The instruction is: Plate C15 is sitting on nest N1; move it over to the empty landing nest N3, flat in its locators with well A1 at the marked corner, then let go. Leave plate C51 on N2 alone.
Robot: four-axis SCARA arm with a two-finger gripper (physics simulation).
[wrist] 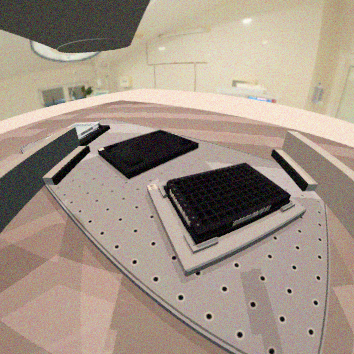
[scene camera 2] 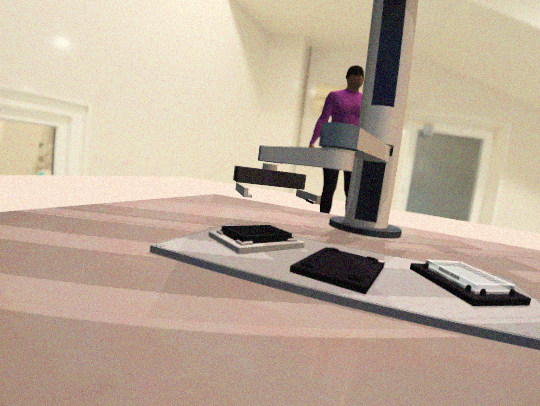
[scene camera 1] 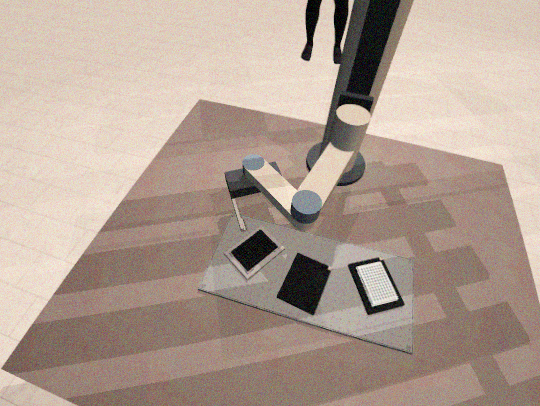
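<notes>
A black well plate (scene camera 1: 255,250) (scene camera 2: 257,233) (wrist: 227,200) sits on a light grey nest (scene camera 1: 267,260) (scene camera 2: 270,246) (wrist: 240,239). The empty black nest (scene camera 1: 304,283) (scene camera 2: 340,269) (wrist: 148,152) is in the middle, with a small light mark at one corner. A white plate (scene camera 1: 377,284) (scene camera 2: 470,276) sits on another black nest (scene camera 1: 364,295) (scene camera 2: 500,301) (wrist: 100,132). No plate or nest names are legible. My gripper (scene camera 1: 270,223) (scene camera 2: 276,193) (wrist: 179,137) is open and empty, above and behind the black plate, its fingers wide apart. One finger is hidden by the arm in scene camera 1.
The nests stand in a row on a grey perforated board (scene camera 1: 345,250) (wrist: 120,220). The arm's column (scene camera 1: 382,50) (scene camera 2: 390,115) rises behind the board. A person (scene camera 1: 311,30) (scene camera 2: 342,107) stands behind the column.
</notes>
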